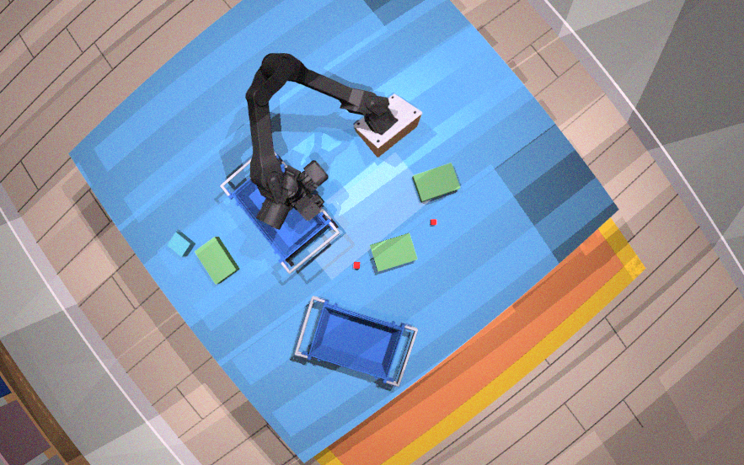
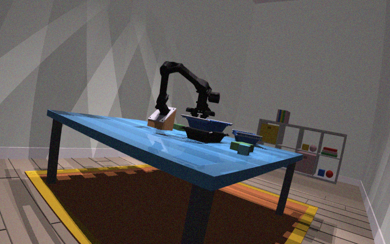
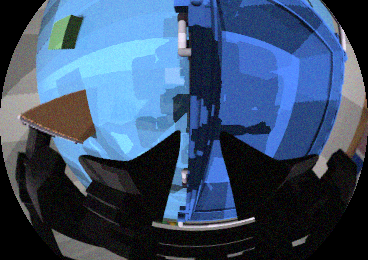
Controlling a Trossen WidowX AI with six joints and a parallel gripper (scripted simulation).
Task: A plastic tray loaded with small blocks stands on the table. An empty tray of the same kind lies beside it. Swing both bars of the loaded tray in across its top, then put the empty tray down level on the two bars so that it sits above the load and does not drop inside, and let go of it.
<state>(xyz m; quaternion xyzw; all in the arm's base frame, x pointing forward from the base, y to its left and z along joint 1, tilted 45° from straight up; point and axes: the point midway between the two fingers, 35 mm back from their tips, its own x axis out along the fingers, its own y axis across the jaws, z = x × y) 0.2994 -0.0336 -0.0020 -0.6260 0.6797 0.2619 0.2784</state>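
The blue plastic tray lies 70 mm ahead of my gripper tip and 30 mm above it. The rest, counted from my gripper tip: teal cube (380 mm ahead, 150 mm to the right, 60 mm below).
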